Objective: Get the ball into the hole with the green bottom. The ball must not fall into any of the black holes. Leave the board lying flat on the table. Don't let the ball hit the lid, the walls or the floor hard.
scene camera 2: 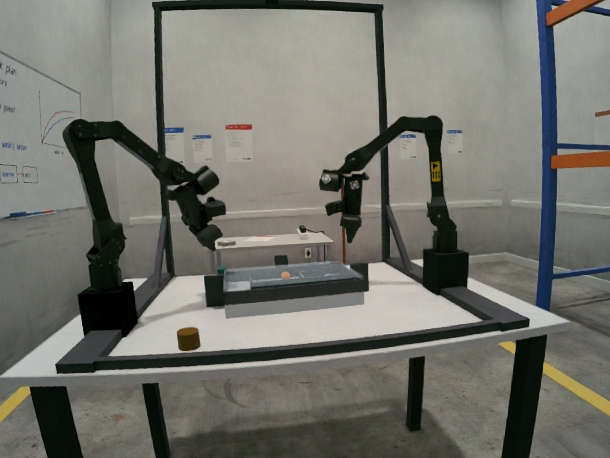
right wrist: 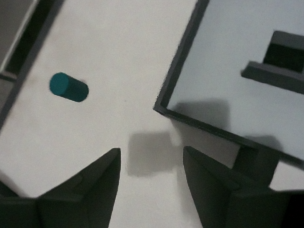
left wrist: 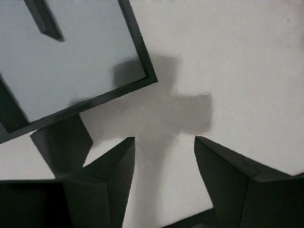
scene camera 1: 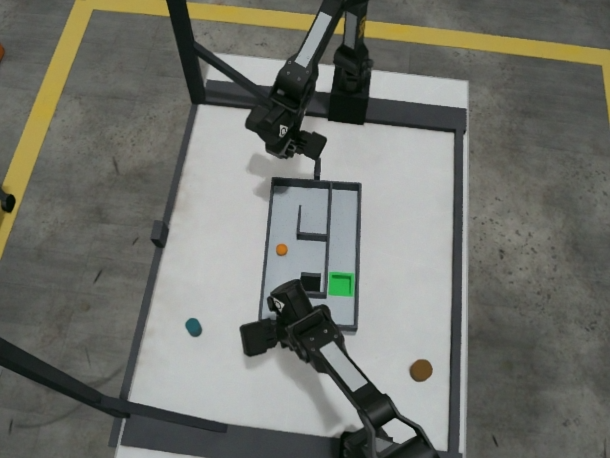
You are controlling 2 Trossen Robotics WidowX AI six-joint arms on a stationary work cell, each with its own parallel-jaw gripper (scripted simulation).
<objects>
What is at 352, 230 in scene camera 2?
My left gripper.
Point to a grey board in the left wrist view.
At 65, 65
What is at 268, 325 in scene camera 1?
My right gripper.
</objects>
